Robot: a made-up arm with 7 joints. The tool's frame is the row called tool. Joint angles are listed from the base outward. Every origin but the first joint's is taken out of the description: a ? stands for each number. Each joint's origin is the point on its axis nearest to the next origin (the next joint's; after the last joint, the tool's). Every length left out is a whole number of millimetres.
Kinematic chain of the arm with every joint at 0, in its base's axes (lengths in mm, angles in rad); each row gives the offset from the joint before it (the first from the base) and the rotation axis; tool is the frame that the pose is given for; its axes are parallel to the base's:
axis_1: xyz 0 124 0 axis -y
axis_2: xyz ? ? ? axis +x
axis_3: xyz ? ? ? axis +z
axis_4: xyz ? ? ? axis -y
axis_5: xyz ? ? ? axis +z
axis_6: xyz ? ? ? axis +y
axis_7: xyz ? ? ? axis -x
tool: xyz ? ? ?
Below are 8 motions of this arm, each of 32 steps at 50 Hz.
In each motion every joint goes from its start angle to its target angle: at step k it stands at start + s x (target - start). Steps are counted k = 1, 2, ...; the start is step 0. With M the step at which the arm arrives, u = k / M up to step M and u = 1 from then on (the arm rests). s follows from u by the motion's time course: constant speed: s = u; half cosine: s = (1 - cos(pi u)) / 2; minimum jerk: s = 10 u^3 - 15 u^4 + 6 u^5.
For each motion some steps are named. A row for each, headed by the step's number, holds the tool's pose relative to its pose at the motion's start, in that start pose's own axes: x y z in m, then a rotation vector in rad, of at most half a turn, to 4 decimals.
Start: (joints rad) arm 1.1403 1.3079 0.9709 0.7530 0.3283 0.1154 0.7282
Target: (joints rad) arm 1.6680 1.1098 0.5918 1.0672 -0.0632 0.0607 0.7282
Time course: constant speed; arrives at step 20
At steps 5, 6, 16, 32:
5: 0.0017 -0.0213 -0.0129 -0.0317 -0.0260 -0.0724
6: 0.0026 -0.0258 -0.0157 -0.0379 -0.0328 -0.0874
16: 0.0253 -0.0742 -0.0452 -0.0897 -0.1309 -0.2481
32: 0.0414 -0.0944 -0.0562 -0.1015 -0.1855 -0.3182

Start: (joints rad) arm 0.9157 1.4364 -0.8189 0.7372 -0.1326 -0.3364 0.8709
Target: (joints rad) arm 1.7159 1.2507 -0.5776 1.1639 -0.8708 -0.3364 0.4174
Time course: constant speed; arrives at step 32
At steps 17, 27, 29, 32:
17: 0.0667 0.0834 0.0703 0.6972 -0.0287 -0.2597
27: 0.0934 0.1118 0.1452 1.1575 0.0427 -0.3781
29: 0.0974 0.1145 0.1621 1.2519 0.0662 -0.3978
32: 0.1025 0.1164 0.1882 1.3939 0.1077 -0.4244

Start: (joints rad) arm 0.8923 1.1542 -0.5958 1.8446 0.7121 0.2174 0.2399
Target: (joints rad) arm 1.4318 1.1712 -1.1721 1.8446 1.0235 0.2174 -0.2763
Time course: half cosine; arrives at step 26
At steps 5, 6, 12, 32:
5: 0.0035 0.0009 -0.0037 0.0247 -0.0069 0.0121
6: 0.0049 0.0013 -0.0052 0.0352 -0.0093 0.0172
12: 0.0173 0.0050 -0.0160 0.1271 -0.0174 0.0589
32: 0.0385 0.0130 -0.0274 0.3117 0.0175 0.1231

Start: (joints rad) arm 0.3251 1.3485 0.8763 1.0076 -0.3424 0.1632 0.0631
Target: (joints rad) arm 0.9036 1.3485 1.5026 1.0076 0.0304 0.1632 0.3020
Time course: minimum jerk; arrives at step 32
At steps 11, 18, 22, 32:
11: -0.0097 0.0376 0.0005 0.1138 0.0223 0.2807
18: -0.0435 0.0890 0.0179 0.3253 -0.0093 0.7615
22: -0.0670 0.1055 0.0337 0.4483 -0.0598 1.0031
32: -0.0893 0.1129 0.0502 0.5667 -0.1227 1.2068

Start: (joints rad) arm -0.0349 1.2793 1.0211 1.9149 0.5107 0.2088 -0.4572
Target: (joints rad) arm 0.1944 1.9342 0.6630 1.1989 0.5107 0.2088 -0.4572
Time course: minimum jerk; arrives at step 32
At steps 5, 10, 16, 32:
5: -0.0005 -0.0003 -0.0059 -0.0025 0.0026 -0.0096
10: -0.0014 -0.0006 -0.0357 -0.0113 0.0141 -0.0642
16: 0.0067 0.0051 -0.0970 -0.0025 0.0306 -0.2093
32: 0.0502 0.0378 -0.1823 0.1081 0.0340 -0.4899

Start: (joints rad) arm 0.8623 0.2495 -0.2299 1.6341 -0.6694 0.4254 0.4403
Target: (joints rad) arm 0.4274 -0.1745 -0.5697 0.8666 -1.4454 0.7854 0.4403
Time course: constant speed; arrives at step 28
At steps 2, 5, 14, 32:
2: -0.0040 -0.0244 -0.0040 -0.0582 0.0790 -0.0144
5: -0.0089 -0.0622 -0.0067 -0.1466 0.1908 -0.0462
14: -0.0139 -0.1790 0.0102 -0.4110 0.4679 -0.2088
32: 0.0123 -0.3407 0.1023 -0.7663 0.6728 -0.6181

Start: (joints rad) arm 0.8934 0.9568 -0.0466 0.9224 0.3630 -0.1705 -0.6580
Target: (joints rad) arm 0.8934 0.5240 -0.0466 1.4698 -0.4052 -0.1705 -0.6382
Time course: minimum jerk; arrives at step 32
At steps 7, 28, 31, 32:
7: 0.0037 -0.0132 0.0093 -0.0375 -0.0415 0.0005
28: 0.0882 -0.1226 0.1340 -0.2244 -0.6236 0.0902
31: 0.0901 -0.1235 0.1361 -0.2227 -0.6337 0.0924
32: 0.0901 -0.1236 0.1361 -0.2227 -0.6339 0.0924

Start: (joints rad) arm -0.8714 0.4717 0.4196 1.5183 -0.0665 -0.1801 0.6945
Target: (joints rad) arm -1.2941 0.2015 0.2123 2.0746 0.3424 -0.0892 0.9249
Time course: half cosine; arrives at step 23
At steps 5, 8, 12, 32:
5: 0.0057 -0.0194 0.0041 -0.0593 -0.0430 0.0456
8: 0.0154 -0.0460 0.0115 -0.1402 -0.1058 0.1144
12: 0.0357 -0.0874 0.0277 -0.2671 -0.2175 0.2395
32: 0.0839 -0.1467 0.0648 -0.4542 -0.4383 0.4788

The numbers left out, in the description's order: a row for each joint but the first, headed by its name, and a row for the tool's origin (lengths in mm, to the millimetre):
axis_2: 0 0 0
axis_3: 0 0 -314
axis_4: 0 0 0
axis_5: 0 0 -212
axis_6: 0 0 0
axis_7: 0 0 0
tool: 0 0 0

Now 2 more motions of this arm.
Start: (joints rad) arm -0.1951 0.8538 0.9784 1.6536 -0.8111 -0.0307 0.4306
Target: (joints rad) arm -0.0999 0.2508 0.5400 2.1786 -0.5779 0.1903 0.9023
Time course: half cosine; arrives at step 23
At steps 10, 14, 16, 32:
10: 0.0712 -0.0524 0.0363 -0.2453 -0.1621 0.2412
14: 0.1237 -0.0714 0.0651 -0.3959 -0.3083 0.4150
16: 0.1473 -0.0753 0.0788 -0.4578 -0.3842 0.4941
32: 0.1869 -0.0752 0.1038 -0.5548 -0.5329 0.6317

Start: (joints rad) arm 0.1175 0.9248 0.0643 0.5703 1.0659 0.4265 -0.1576
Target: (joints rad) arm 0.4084 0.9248 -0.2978 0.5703 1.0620 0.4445 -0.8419
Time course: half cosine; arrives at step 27
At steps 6, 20, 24, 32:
6: 0.0039 -0.0098 -0.0004 0.0651 -0.0041 -0.0204
20: 0.0314 -0.0674 0.0035 0.4810 -0.0811 -0.1361
24: 0.0367 -0.0767 0.0052 0.5557 -0.1033 -0.1524
32: 0.0379 -0.0789 0.0056 0.5736 -0.1089 -0.1561

